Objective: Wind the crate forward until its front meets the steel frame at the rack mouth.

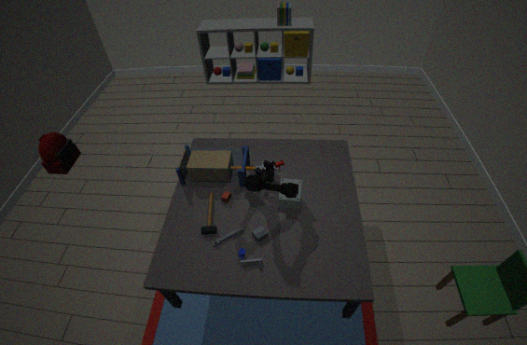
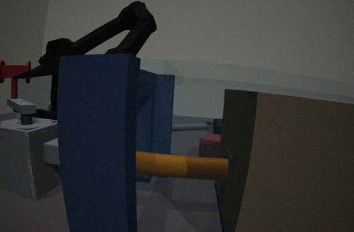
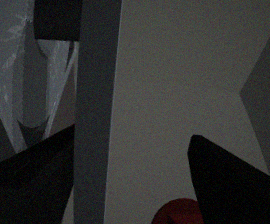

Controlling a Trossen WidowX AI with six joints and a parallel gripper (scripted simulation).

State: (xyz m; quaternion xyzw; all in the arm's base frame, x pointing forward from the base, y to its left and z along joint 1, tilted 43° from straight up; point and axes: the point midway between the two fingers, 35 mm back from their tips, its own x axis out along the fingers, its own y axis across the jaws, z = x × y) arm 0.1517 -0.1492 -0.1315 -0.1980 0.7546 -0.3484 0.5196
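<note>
Right now the grey winch handle is 20 mm to the left of my gripper tip, 10 mm below it and 10 mm behind it. Also, from my gripper tip: red knob: 40 mm to the left, 40 mm behind, 20 mm above; then grey winch: 100 mm below, 30 mm to the right, 30 mm ahead; then blue steel frame: 210 mm ahead, 20 mm below, 10 mm to the right.
</note>
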